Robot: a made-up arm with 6 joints. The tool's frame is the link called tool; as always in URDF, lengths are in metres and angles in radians. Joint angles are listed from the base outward.
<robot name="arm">
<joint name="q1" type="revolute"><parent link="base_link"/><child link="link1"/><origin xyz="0.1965 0.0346 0.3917" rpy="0 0 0"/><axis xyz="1 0 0"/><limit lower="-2.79" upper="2.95"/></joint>
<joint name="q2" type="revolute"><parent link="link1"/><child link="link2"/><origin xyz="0.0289 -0.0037 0.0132" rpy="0 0 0"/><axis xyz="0 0 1"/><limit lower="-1.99" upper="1.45"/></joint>
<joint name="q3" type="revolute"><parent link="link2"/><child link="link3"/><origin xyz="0.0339 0.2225 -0.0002" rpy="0 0 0"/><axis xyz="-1 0 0"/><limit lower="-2.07" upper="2.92"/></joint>
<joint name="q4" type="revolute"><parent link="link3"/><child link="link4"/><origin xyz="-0.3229 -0.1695 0.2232" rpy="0 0 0"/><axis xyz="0.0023 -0.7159 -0.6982"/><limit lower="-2.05" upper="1.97"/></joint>
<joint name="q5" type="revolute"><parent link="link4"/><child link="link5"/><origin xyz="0.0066 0.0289 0.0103" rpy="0 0 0"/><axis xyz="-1 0 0"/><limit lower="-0.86" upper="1.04"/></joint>
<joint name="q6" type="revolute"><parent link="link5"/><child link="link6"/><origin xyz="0.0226 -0.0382 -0.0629" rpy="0 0 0"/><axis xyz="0.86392 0.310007 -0.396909"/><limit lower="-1.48" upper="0.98"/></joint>
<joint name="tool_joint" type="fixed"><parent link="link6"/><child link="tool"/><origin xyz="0.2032 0.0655 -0.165" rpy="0 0 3.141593"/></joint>
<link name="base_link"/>
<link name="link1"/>
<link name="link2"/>
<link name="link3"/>
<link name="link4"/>
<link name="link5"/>
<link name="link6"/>
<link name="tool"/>
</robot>
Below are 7 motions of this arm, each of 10 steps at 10 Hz.
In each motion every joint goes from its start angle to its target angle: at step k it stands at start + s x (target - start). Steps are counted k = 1, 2, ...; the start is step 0. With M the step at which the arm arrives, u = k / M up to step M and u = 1 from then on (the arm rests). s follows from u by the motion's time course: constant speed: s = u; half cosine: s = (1 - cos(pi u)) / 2; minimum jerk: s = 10 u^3 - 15 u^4 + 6 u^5.
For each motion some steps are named. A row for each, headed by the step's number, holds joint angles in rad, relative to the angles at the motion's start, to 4 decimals.
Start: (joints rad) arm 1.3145 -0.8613 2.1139 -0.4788 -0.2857 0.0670
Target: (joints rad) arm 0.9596 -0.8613 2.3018 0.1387 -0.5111 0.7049
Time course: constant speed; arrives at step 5
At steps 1, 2, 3, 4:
1: -0.0710 0.0000 0.0376 0.1235 -0.0451 0.1276
2: -0.1420 0.0000 0.0752 0.2470 -0.0902 0.2552
3: -0.2129 0.0000 0.1127 0.3705 -0.1352 0.3827
4: -0.2839 0.0000 0.1503 0.4940 -0.1803 0.5103

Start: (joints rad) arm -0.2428 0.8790 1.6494 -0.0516 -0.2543 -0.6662
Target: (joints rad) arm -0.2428 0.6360 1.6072 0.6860 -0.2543 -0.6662
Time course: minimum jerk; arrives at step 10
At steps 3, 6, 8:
3: 0.0000 -0.0396 -0.0069 0.1203 0.0000 0.0000
6: 0.0000 -0.1659 -0.0288 0.5035 0.0000 0.0000
8: 0.0000 -0.2289 -0.0398 0.6949 0.0000 0.0000

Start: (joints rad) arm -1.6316 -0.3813 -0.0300 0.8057 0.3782 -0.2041
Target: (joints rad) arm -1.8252 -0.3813 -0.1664 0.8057 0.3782 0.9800
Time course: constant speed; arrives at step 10
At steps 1, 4, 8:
1: -0.0194 0.0000 -0.0136 0.0000 0.0000 0.1184
4: -0.0774 0.0000 -0.0546 0.0000 0.0000 0.4736
8: -0.1549 0.0000 -0.1091 0.0000 0.0000 0.9473

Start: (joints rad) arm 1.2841 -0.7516 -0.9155 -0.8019 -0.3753 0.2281
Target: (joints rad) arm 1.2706 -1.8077 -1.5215 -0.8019 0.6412 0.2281
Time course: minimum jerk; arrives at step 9
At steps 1, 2, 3, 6, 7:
1: -0.0002 -0.0122 -0.0070 0.0000 0.0117 0.0000
2: -0.0010 -0.0807 -0.0463 0.0000 0.0777 0.0000
3: -0.0028 -0.2217 -0.1272 0.0000 0.2133 0.0000
6: -0.0107 -0.8344 -0.4788 0.0000 0.8032 0.0000
7: -0.0125 -0.9754 -0.5597 0.0000 0.9388 0.0000

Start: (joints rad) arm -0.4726 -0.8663 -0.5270 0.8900 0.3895 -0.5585
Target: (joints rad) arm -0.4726 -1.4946 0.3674 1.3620 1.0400 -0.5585
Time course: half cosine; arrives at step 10
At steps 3, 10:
3: 0.0000 -0.1295 0.1843 0.0973 0.1341 0.0000
10: 0.0000 -0.6283 0.8944 0.4720 0.6505 0.0000

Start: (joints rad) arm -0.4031 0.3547 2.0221 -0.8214 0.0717 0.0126
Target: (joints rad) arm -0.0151 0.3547 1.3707 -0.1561 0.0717 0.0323
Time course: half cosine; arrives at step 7
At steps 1, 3, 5, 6, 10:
1: 0.0192 0.0000 -0.0323 0.0329 0.0000 0.0010
3: 0.1508 0.0000 -0.2532 0.2586 0.0000 0.0077
5: 0.3150 0.0000 -0.5288 0.5401 0.0000 0.0160
6: 0.3688 0.0000 -0.6191 0.6324 0.0000 0.0187
10: 0.3880 0.0000 -0.6514 0.6653 0.0000 0.0197

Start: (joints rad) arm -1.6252 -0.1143 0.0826 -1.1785 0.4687 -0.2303
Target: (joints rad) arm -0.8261 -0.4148 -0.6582 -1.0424 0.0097 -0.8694
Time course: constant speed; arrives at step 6
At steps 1, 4, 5, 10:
1: 0.1332 -0.0501 -0.1235 0.0227 -0.0765 -0.1065
4: 0.5327 -0.2003 -0.4939 0.0907 -0.3060 -0.4261
5: 0.6659 -0.2504 -0.6173 0.1134 -0.3825 -0.5326
10: 0.7991 -0.3005 -0.7408 0.1361 -0.4590 -0.6391

